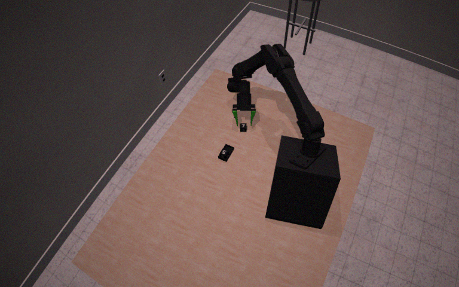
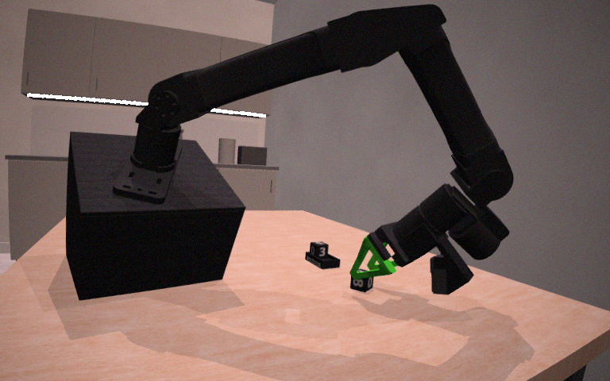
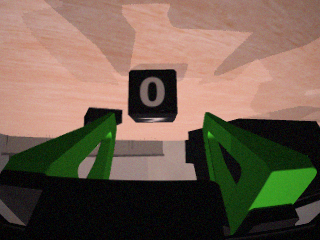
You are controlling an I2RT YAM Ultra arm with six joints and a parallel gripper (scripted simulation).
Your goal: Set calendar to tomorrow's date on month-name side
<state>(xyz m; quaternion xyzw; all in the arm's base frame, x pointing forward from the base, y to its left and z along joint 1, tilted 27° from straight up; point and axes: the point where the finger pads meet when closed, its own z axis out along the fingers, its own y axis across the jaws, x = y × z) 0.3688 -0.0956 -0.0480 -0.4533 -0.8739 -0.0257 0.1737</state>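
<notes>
My hand is 20 mm above the black cube and 10 mm to the right of it. Also, from my hand: black tray 160 mm to the left, 30 mm below, 10 mm behind.
</notes>
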